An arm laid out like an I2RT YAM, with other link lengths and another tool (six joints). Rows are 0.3 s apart.
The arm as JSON. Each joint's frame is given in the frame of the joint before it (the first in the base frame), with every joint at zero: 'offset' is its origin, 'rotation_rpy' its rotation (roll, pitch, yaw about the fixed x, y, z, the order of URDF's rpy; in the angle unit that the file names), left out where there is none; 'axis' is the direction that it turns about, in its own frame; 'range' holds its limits. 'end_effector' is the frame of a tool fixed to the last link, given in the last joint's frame.
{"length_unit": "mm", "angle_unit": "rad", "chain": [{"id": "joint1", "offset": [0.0, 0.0, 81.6], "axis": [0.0, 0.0, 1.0], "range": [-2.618, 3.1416]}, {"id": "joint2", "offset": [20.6, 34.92, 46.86], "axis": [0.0, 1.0, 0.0], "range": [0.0, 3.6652]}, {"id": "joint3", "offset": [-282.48, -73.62, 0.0], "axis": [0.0, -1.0, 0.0], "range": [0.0, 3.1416]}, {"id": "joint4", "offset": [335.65, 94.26, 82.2], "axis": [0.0, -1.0, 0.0], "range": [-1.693, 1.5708]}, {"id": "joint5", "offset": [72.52, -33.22, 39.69], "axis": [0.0, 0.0, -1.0], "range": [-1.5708, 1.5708]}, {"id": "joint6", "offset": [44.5, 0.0, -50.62], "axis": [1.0, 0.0, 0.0], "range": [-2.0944, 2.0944]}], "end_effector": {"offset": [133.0, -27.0, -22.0], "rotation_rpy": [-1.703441, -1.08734, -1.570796]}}
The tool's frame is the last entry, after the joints.
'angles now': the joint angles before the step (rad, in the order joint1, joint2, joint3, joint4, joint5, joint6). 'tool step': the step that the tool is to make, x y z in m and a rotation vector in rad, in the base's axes. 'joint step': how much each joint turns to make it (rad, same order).
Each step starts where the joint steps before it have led.
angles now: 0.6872, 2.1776, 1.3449, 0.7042, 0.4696, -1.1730
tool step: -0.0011, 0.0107, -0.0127, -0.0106, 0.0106, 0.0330
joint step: 0.0076, 0.0282, 0.0102, 0.0055, -0.0250, -0.0054
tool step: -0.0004, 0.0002, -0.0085, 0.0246, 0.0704, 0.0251
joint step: -0.0074, -0.0193, -0.0018, -0.0820, -0.0430, 0.0628
